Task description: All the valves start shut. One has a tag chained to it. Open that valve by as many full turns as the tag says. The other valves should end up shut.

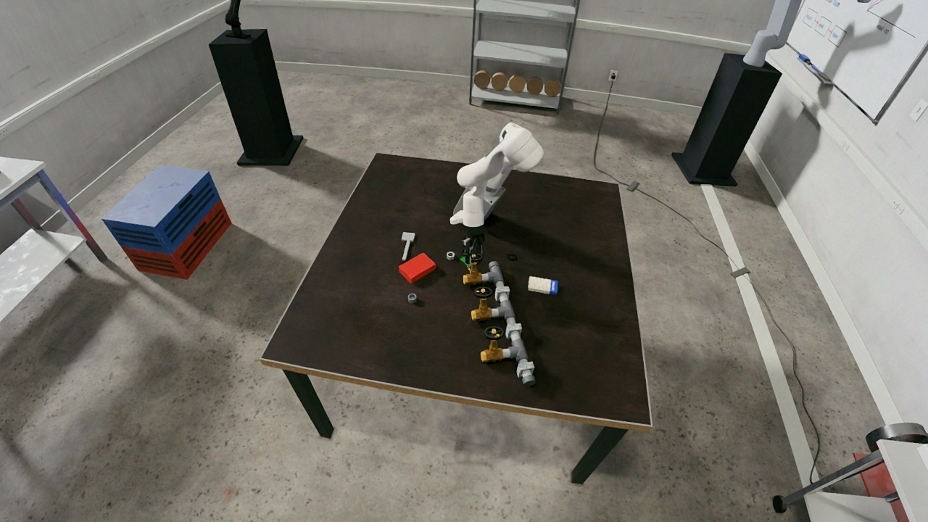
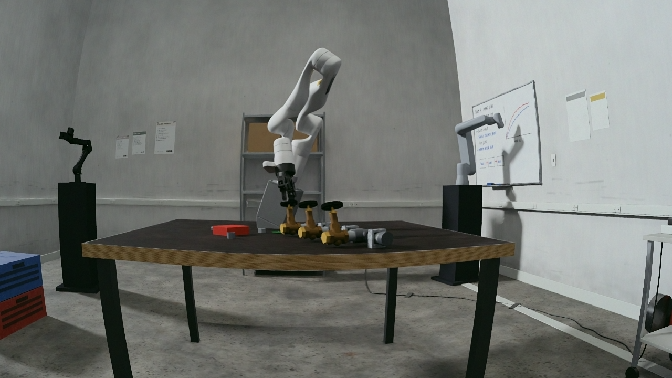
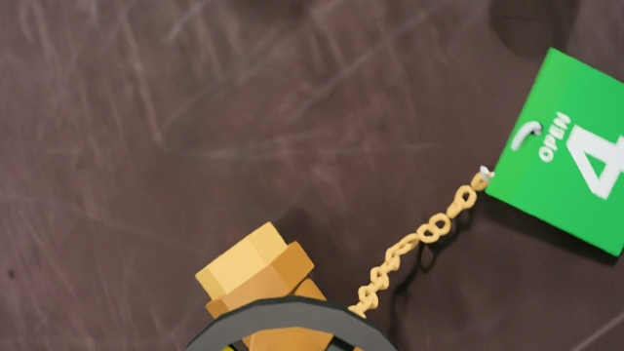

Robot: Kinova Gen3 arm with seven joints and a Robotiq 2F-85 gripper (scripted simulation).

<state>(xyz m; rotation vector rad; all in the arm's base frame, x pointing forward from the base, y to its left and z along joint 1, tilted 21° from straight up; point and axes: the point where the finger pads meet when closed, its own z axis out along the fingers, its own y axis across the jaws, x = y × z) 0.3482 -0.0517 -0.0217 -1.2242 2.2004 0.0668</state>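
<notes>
My hand is 9 cm past the green tag, 2 cm to the left of it and 11 cm above it. The rest, counted from my hand: white-and-blue box 4 cm ahead, 27 cm to the left, 11 cm below; red block 3 cm behind, 22 cm to the right, 10 cm below; small grey ring 12 cm ahead, 22 cm to the right, 11 cm below.
</notes>
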